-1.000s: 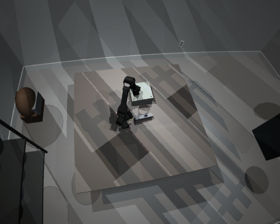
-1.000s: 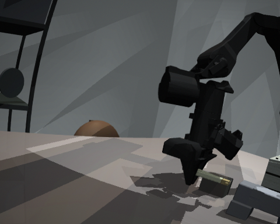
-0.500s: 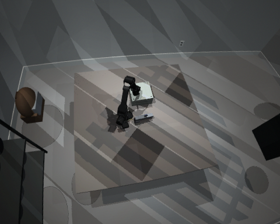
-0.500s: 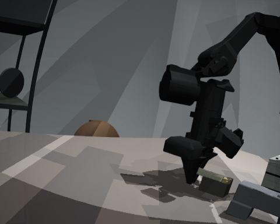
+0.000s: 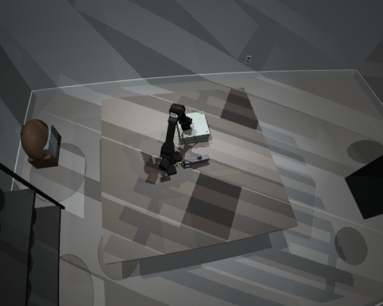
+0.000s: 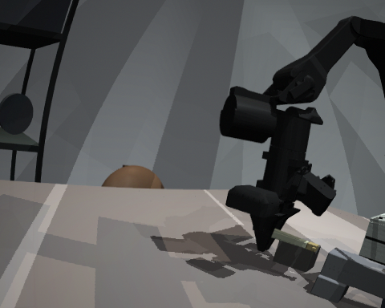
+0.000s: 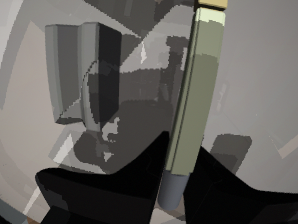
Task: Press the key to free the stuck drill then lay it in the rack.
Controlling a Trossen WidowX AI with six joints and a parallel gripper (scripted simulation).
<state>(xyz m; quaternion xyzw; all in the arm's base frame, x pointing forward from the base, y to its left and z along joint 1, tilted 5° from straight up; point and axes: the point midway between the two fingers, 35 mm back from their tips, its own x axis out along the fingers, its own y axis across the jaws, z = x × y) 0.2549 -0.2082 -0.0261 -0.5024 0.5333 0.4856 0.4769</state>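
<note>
Right now my gripper tip is 70 mm past the dark block, 40 mm to the right of it and 10 mm above it. From my gripper tip the other things lie so: long dark fixture (200 mm to the left, 10 mm ahead); blue key (230 mm to the left, 20 mm above, 10 mm ahead); drill (40 mm to the left, 30 mm above).
</note>
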